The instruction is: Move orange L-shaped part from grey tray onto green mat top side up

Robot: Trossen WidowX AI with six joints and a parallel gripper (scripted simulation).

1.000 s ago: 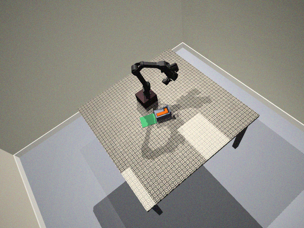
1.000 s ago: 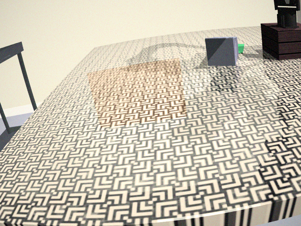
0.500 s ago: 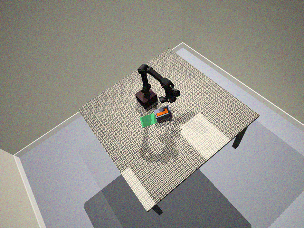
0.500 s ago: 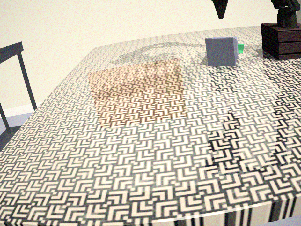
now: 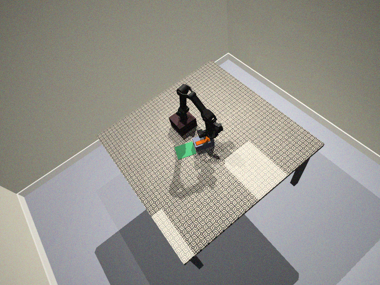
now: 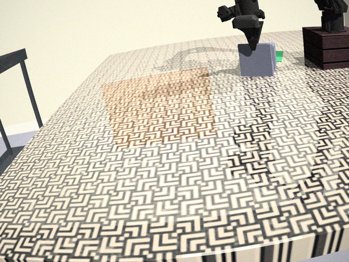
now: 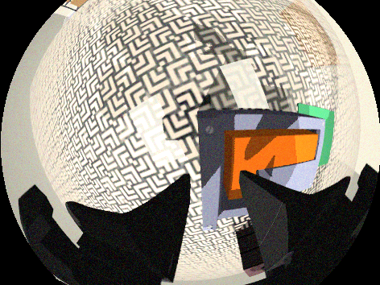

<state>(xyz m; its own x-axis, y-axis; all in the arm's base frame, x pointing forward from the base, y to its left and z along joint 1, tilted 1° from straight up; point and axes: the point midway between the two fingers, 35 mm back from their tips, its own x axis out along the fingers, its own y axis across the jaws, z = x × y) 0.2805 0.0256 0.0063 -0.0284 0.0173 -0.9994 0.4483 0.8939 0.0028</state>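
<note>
My gripper tip is now 50 mm to the left of the orange L-shaped part, 30 mm past it and 30 mm above it. The rest, counted from my gripper tip: green mat (200 mm to the right, 100 mm behind, 90 mm below).
</note>
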